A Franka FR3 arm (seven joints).
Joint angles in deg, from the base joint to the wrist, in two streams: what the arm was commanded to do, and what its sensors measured. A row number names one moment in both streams.
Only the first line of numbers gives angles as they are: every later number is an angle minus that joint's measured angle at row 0.
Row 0, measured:
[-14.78, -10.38, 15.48, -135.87, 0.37, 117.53, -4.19]
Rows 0 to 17, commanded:
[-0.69, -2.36, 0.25, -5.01, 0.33, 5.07, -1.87]
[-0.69, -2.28, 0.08, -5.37, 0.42, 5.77, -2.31]
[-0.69, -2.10, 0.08, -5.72, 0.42, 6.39, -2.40]
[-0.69, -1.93, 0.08, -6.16, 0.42, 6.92, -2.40]
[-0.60, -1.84, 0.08, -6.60, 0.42, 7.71, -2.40]
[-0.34, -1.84, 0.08, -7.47, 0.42, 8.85, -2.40]
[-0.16, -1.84, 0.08, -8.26, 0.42, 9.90, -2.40]
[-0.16, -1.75, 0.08, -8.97, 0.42, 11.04, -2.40]
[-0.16, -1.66, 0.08, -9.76, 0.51, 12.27, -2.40]
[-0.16, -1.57, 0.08, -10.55, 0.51, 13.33, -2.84]
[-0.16, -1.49, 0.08, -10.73, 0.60, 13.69, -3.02]
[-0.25, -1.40, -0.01, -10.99, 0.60, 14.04, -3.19]
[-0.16, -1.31, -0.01, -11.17, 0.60, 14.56, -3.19]
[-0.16, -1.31, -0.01, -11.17, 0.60, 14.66, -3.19]
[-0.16, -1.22, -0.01, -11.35, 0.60, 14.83, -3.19]
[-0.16, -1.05, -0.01, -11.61, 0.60, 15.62, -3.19]
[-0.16, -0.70, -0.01, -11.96, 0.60, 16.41, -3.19]
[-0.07, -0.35, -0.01, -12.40, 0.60, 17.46, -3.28]
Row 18, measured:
[0.05, -0.11, -0.12, -9.99, 0.01, 13.77, -2.04]
